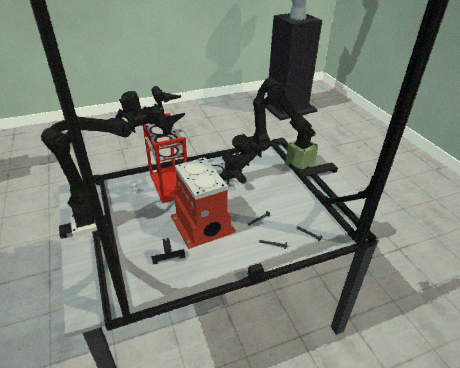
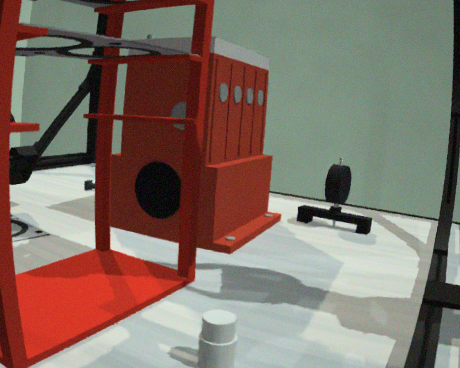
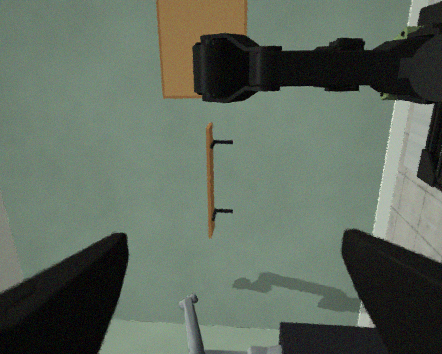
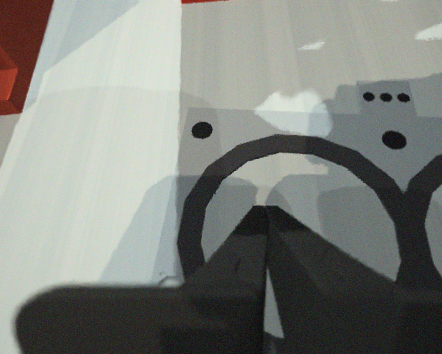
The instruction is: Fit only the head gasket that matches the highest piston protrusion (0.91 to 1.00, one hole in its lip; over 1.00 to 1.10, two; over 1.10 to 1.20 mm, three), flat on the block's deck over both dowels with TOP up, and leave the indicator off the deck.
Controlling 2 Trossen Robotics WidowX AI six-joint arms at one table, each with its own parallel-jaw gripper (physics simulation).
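Places are measured from the left arm's base along level axes (x ahead, y left, z up), in millimetres.
Where they show: left gripper, fingertip midpoint: [image 1: 183, 105] [image 3: 236, 243]; right gripper, fingertip midpoint: [image 4: 264, 217]; left arm's base at its link origin: [image 1: 84, 220]; right arm's base at its link origin: [image 1: 303, 144].
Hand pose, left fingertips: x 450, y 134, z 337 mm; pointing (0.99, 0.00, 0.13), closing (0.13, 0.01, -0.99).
Things, the pixels of their top centre, and the offset from my left fingertips.
- grey gasket at its top centre: [image 4: 408, 213] [image 1: 214, 175] dz -376, dx +125, dy -1 mm
- red block at its top centre: [image 2: 206, 43] [image 1: 200, 173] dz -128, dx -28, dy -279 mm
- black indicator at its top centre: [image 2: 341, 157] [image 1: 166, 238] dz -274, dx -197, dy -400 mm
- red rack at its top centre: [image 1: 161, 127] dz -88, dx -90, dy +12 mm
- pale cylinder at its top centre: [image 2: 219, 316] dz -340, dx -236, dy +21 mm
A grey gasket [image 4: 350, 127] [image 2: 30, 234] with three holes in its lip lies flat on the table behind the block; no TOP mark shows. My right gripper [image 4: 264, 217] [image 1: 242, 179] is shut on nothing, its tips over one bore of that gasket. My left gripper [image 1: 182, 106] [image 3: 236, 243] is open and empty, high above the red rack. The red block [image 1: 200, 215] [image 2: 240, 125] stands upright; large pale circles show on its deck [image 1: 218, 191]. The black indicator [image 1: 168, 255] [image 2: 338, 184] stands on the table, off the deck.
The red rack [image 1: 186, 150] [image 2: 104, 150] beside the block holds a gasket [image 2: 170, 50] on an upper level. Three dark bolts [image 1: 260, 218] [image 1: 309, 233] [image 1: 273, 243] lie right of the block. A pale cylinder [image 2: 218, 335] stands near the rack. A black frame [image 1: 200, 299] surrounds the table.
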